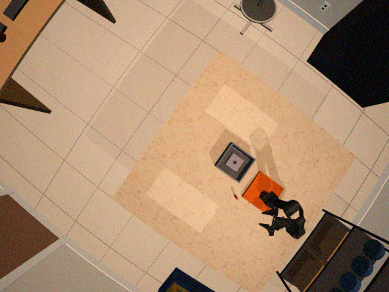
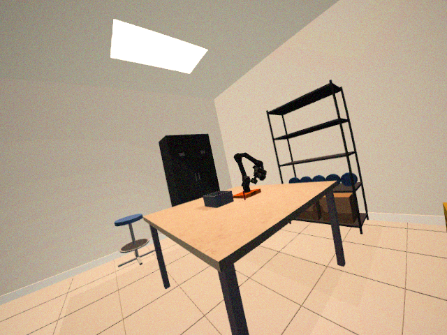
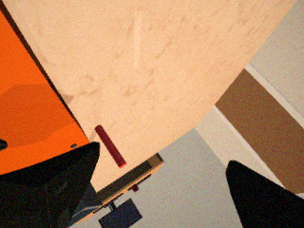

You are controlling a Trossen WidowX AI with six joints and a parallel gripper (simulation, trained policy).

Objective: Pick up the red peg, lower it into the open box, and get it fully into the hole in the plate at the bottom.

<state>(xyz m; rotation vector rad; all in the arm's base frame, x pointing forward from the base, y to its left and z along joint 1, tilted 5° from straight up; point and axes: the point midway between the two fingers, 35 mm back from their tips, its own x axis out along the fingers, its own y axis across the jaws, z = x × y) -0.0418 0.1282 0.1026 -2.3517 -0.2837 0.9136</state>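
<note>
The red peg is 190 mm ahead of my gripper tip, 20 mm to the right of it and 80 mm below it. The rest, counted from my gripper tip: grey box (330 mm ahead, 210 mm to the right, 100 mm below); holed plate (330 mm ahead, 210 mm to the right, 80 mm below).
</note>
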